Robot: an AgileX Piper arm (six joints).
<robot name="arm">
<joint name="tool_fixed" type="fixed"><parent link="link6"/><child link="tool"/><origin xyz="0 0 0" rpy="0 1.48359 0"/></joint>
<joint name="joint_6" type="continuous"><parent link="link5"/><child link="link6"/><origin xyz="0.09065 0 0.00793" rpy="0 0 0"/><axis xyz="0.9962 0 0.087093"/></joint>
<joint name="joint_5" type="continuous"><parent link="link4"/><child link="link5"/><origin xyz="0 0 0" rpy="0 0 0"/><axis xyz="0 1 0"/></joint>
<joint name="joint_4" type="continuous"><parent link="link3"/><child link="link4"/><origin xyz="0.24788 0 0.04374" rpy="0 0 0"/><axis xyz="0.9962 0 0.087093"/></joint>
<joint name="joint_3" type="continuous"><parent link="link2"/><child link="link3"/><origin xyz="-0.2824 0 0.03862" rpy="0 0 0"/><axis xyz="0 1 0"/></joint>
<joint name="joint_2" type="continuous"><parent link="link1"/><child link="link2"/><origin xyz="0 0 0" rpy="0 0 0"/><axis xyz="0 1 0"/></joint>
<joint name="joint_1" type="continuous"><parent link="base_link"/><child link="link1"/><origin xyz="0 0 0.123" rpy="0 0 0"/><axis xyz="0 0 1"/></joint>
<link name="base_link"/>
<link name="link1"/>
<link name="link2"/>
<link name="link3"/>
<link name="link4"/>
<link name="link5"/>
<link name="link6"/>
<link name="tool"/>
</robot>
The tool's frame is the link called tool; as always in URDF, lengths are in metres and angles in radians. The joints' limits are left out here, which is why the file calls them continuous.
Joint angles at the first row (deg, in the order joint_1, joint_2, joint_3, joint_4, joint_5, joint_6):
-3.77 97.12 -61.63 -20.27 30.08 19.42
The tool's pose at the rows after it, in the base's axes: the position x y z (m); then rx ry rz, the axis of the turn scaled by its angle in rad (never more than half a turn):
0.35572 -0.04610 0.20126 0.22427 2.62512 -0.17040
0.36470 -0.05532 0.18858 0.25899 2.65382 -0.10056
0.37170 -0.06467 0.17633 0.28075 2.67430 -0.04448
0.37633 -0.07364 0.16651 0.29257 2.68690 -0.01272
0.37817 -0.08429 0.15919 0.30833 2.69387 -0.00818
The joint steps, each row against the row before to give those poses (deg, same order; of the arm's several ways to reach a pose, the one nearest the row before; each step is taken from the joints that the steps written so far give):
-1.96 3.48 -2.25 7.10 -0.13 -5.61
-2.15 3.26 -1.86 7.06 -0.23 -5.96
-1.96 2.91 -1.47 5.88 -0.26 -5.53
-1.64 2.23 -1.08 3.76 -0.23 -4.07
-1.65 1.56 -0.64 1.48 -0.30 -2.18

